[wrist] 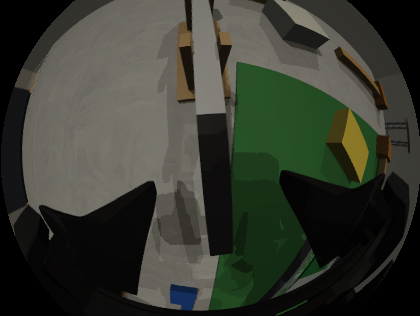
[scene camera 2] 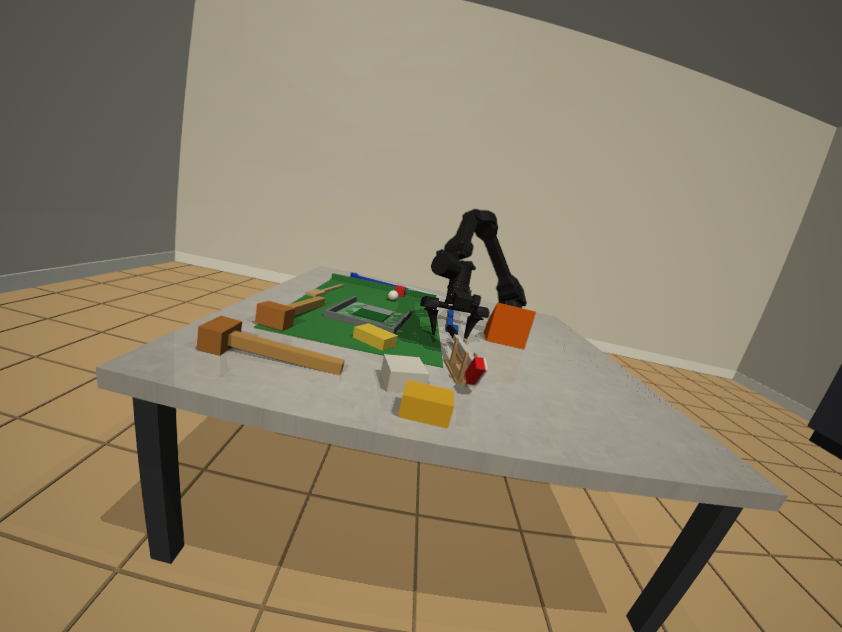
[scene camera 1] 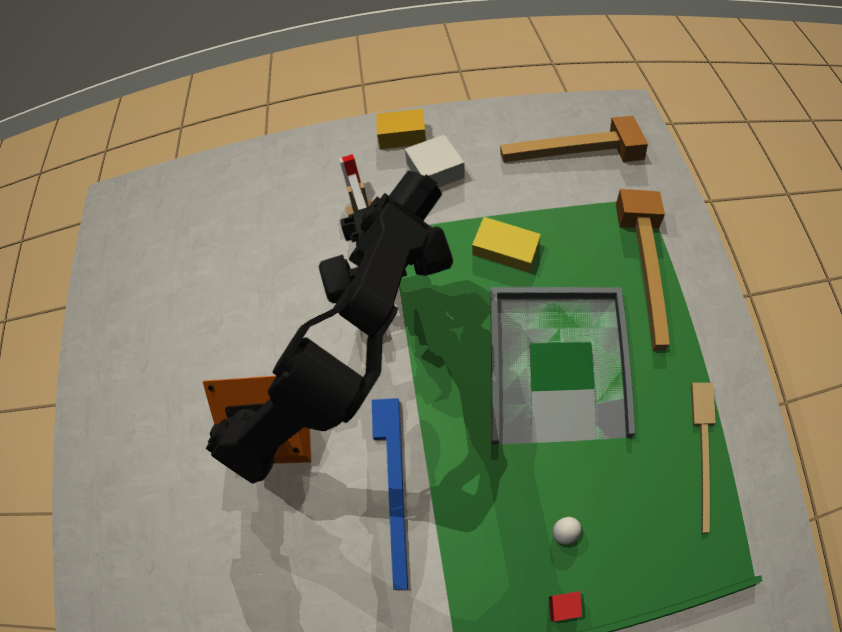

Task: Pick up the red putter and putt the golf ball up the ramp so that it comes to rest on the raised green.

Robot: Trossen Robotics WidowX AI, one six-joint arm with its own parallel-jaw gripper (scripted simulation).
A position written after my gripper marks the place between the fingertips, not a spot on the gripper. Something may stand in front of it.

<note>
My gripper [scene camera 1: 387, 279] is open and holds nothing. Also in view: a thin wooden paddle [scene camera 1: 703, 414], a white block [scene camera 1: 437, 158], a blue L-shaped stick [scene camera 1: 385, 413], a yellow block [scene camera 1: 516, 247] and a green mat [wrist: 281, 123].
The white block is seen too in scene camera 2 [scene camera 2: 396, 370]. The yellow block shows as well in the wrist view [wrist: 346, 141] and in scene camera 2 [scene camera 2: 376, 337]. My gripper shows as well in the wrist view [wrist: 220, 183] and in scene camera 2 [scene camera 2: 449, 337]. The wrist view does not show the thin wooden paddle, which is hidden by my gripper.
</note>
